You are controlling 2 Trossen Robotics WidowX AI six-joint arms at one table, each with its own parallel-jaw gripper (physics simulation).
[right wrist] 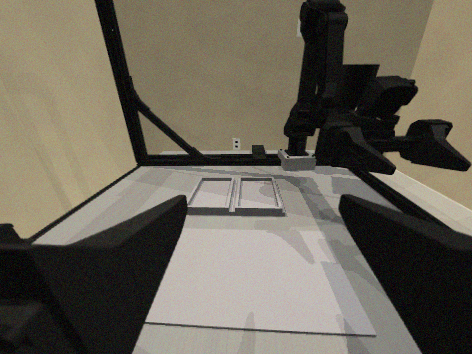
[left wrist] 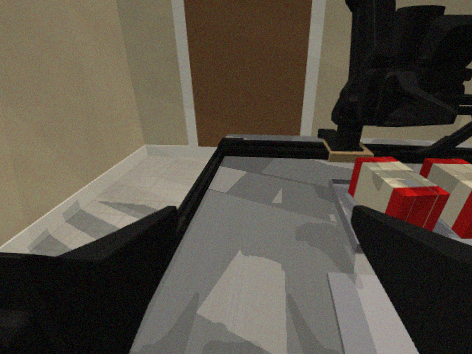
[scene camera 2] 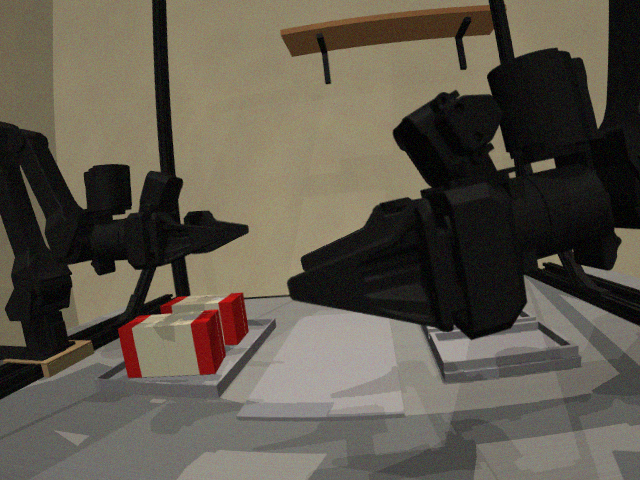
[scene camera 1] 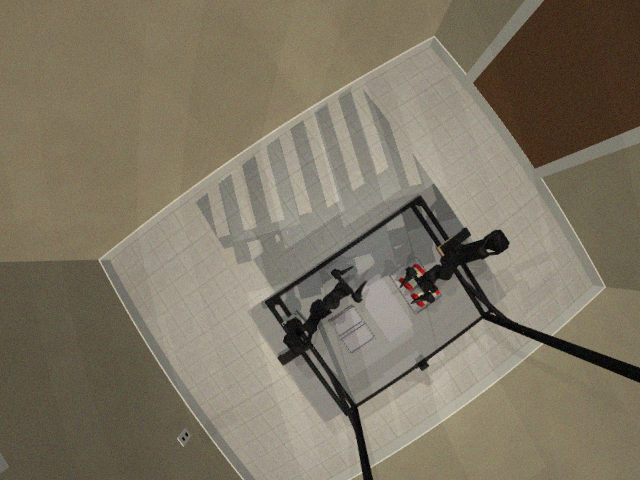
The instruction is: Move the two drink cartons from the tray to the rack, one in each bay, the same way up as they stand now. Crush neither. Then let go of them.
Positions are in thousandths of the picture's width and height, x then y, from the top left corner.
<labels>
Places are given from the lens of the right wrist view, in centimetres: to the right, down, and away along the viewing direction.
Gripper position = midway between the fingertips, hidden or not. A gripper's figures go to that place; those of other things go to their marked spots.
my left gripper (right wrist: 914, 479): 22, -1, 21
my right gripper (right wrist: 556, 569): 2, 1, 11
pale mat (right wrist: 543, 792): 3, 14, 25
</labels>
